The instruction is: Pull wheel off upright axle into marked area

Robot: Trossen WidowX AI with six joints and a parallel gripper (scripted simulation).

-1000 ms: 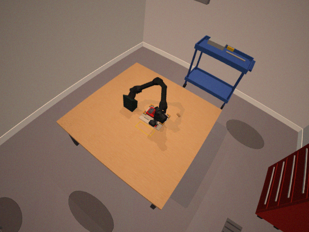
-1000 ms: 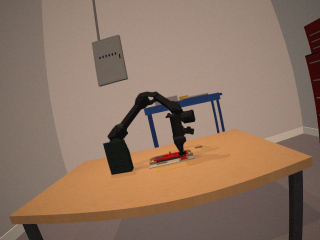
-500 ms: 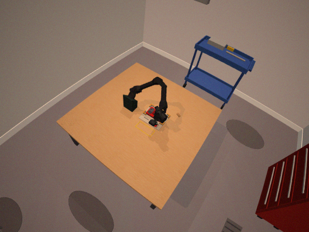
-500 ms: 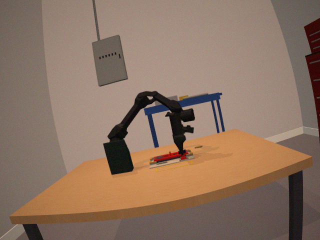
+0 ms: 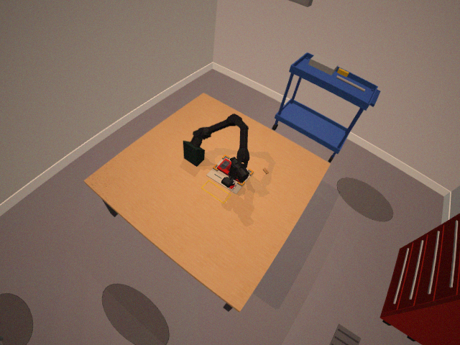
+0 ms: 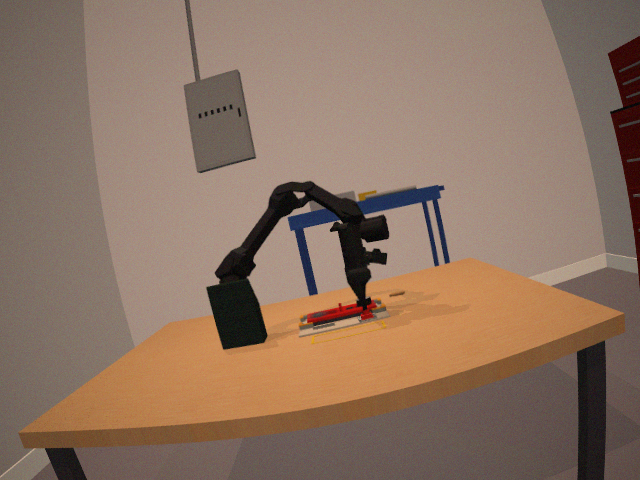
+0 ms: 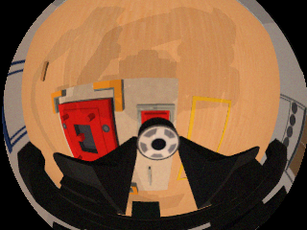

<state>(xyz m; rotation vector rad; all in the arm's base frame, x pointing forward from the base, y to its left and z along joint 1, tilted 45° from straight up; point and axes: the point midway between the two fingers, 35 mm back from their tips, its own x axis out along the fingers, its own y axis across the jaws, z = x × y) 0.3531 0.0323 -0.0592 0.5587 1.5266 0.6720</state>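
Right now my gripper tip is right at the wheel. From my gripper tip the other things lie so: brown block (11 cm ahead, 28 cm to the left, 5 cm below); upright axle (2 cm below); pale baseplate (6 cm behind, 9 cm to the left, 4 cm below).
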